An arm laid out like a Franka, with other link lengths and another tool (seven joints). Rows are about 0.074 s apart.
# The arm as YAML. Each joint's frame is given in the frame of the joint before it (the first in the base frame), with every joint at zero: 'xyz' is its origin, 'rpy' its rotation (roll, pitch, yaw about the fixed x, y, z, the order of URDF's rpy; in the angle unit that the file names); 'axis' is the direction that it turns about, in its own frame. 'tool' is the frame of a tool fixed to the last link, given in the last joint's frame.
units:
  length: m
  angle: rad
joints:
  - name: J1
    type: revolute
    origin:
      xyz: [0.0, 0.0, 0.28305]
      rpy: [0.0, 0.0, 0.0]
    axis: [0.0, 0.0, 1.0]
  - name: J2
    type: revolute
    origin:
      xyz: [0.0, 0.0, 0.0]
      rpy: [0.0, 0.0, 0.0]
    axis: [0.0, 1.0, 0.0]
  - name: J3
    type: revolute
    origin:
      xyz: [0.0, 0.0, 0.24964]
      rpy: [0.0, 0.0, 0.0]
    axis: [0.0, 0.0, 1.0]
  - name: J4
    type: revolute
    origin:
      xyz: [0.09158, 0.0, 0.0]
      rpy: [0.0, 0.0, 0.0]
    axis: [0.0, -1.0, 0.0]
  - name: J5
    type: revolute
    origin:
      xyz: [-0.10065, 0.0, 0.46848]
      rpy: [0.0, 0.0, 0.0]
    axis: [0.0, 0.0, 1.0]
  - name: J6
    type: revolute
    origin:
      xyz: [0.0, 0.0, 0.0]
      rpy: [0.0, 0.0, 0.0]
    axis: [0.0, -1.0, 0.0]
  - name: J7
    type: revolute
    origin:
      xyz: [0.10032, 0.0, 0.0]
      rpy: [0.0, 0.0, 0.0]
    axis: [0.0, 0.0, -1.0]
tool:
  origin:
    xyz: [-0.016, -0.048, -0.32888]
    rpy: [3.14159, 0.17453, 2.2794]
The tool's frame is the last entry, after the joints.
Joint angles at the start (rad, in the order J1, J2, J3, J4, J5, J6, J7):
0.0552, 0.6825, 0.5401, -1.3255, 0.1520, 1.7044, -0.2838
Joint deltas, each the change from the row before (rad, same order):
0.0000, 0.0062, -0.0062, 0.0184, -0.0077, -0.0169, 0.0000
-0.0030, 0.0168, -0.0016, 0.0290, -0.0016, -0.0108, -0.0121
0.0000, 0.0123, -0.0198, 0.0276, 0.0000, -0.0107, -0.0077
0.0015, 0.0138, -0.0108, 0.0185, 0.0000, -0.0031, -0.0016
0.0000, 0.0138, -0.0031, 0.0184, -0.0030, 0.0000, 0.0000
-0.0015, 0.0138, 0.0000, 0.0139, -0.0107, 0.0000, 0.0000
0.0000, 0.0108, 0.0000, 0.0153, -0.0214, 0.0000, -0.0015
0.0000, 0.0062, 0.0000, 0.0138, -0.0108, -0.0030, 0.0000
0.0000, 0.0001, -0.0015, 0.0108, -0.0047, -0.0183, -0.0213
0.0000, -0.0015, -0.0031, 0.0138, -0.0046, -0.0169, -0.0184
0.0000, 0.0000, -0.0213, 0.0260, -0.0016, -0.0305, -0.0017
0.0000, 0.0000, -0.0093, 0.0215, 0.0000, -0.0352, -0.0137
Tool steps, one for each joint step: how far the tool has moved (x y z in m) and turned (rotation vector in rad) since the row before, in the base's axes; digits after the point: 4 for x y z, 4 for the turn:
0.0044, -0.0073, 0.0024, -0.0084, 0.0002, -0.0006
0.0076, -0.0033, 0.0024, 0.0104, -0.0032, 0.0021
0.0119, -0.0126, 0.0003, -0.0026, -0.0053, -0.0125
0.0063, -0.0058, -0.0026, -0.0007, -0.0003, -0.0098
0.0058, -0.0025, -0.0012, 0.0021, -0.0036, -0.0073
0.0045, -0.0038, -0.0034, -0.0040, -0.0034, -0.0028
0.0067, -0.0058, -0.0019, -0.0116, -0.0132, 0.0026
0.0048, -0.0033, 0.0014, -0.0049, -0.0084, -0.0002
0.0007, -0.0039, 0.0037, 0.0008, -0.0022, 0.0231
0.0030, -0.0048, 0.0059, 0.0004, -0.0066, 0.0177
0.0066, -0.0175, 0.0069, -0.0163, 0.0014, -0.0095
0.0001, -0.0098, 0.0075, -0.0053, 0.0074, 0.0126

